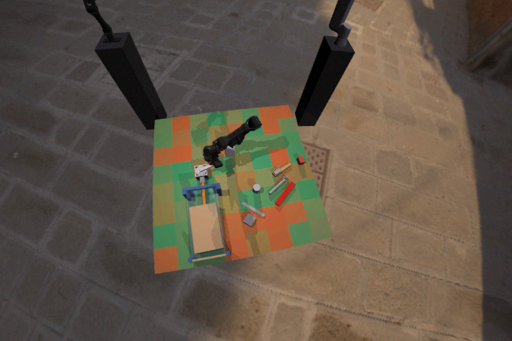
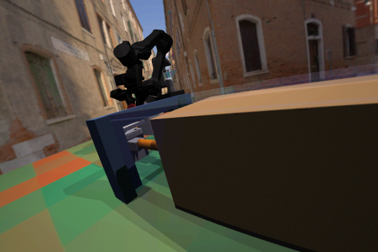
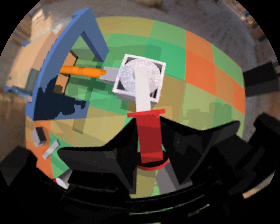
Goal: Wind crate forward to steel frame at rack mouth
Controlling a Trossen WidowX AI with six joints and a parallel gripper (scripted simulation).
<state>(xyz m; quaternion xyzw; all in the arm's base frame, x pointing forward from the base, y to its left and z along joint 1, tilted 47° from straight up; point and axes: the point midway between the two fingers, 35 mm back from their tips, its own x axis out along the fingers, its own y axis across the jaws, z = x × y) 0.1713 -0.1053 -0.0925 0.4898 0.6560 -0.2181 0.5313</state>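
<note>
Right now the grey winch handle is 1 cm ahead of my gripper tip, 2 cm to the right of it and 3 cm below it. Also, from my gripper tip: red knob 1 cm behind, 2 cm to the left; grey winch 2 cm ahead, 9 cm to the right, 10 cm below; round puck 19 cm ahead, 34 cm to the left, 10 cm below.
</note>
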